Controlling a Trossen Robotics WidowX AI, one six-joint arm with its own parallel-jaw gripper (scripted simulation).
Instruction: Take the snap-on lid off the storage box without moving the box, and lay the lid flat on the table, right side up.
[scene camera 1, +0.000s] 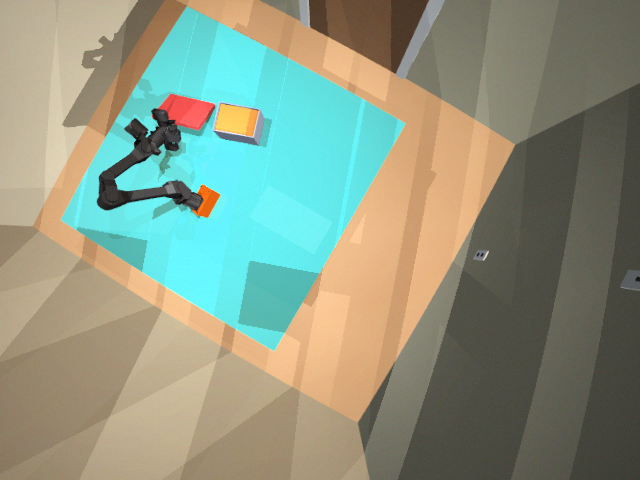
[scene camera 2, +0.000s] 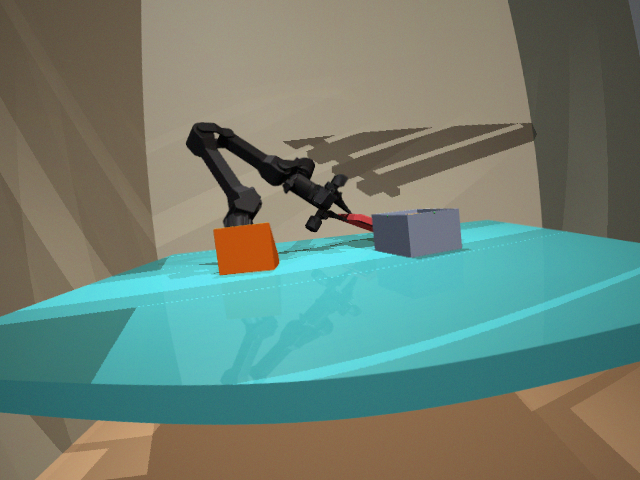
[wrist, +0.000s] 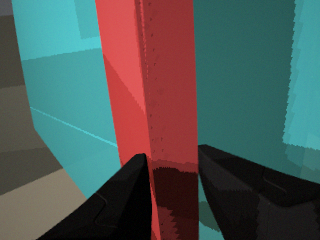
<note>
In view: the gripper (scene camera 2: 349, 217), a red lid (scene camera 1: 191, 113) and a grey storage box (scene camera 2: 420, 232).
The red lid also shows in the wrist view (wrist: 149, 60). The gripper shows as well in scene camera 1 (scene camera 1: 175, 122) and in the wrist view (wrist: 171, 160). The wrist view misses the grey storage box: it is out of frame.
</note>
